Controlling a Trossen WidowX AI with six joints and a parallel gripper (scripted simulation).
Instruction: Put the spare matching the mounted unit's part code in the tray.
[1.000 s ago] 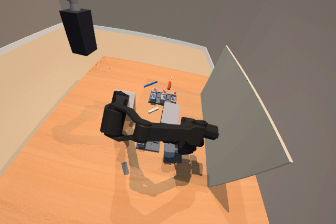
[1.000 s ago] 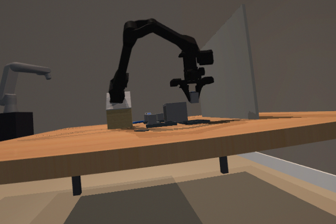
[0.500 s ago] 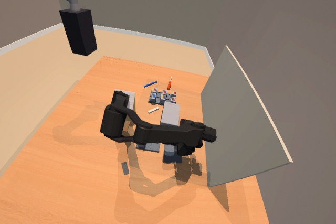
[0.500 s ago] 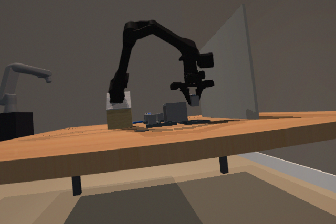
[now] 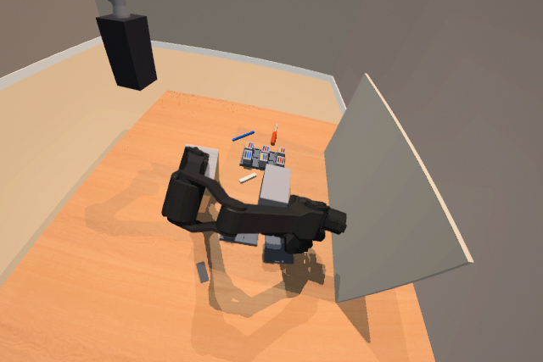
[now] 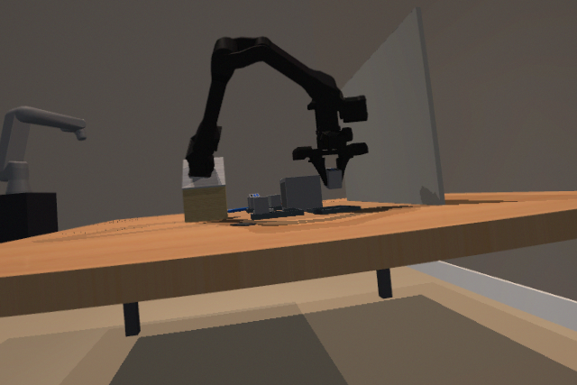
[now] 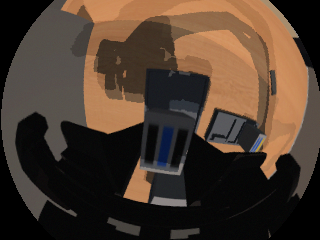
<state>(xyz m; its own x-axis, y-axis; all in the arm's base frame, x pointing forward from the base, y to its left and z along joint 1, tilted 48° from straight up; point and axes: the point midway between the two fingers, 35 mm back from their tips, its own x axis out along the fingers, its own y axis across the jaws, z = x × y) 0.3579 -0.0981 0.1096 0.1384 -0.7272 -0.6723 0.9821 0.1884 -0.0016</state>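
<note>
My gripper tip is now 60 mm above the grey tray and 10 mm past it. The rest, counted from my gripper tip: flat holder (150 mm behind, 60 mm below); grey mounted unit (190 mm to the left, 70 mm behind, 10 mm below); grey spare unit (30 mm above).
</note>
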